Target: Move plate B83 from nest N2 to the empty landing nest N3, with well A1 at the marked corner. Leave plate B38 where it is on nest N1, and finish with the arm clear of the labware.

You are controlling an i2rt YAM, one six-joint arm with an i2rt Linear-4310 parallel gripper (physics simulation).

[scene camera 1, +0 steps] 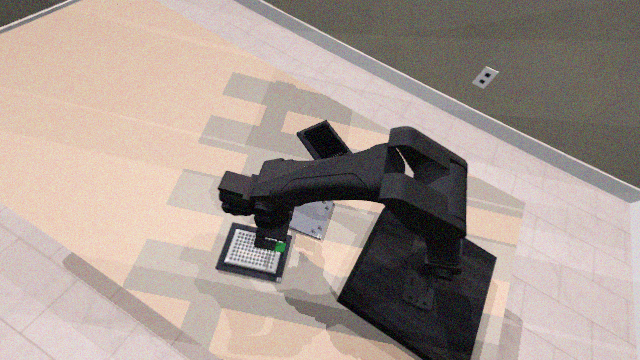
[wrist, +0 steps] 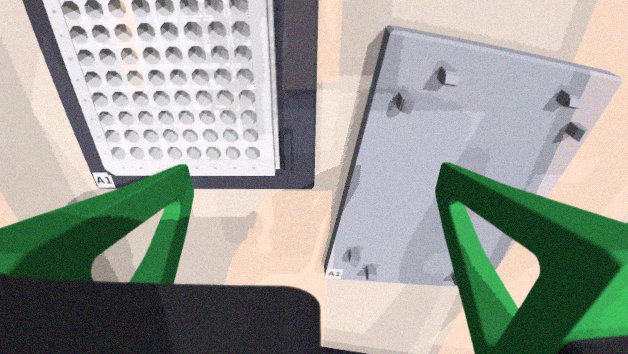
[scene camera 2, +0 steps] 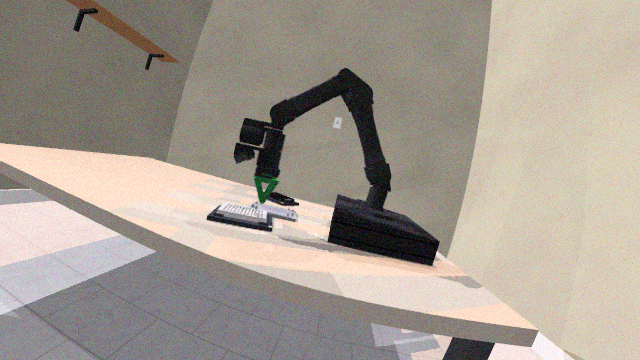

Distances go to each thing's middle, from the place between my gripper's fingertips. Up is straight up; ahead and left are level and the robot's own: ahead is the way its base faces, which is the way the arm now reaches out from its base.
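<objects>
From where my hand is, I see the white well plate (scene camera 1: 242, 252) 3 cm ahead of my hand, 6 cm to the left of it and 4 cm below it. The grey nest plate (scene camera 1: 310, 218), counted from my hand too, is 3 cm behind, 9 cm to the right and 4 cm below.
</objects>
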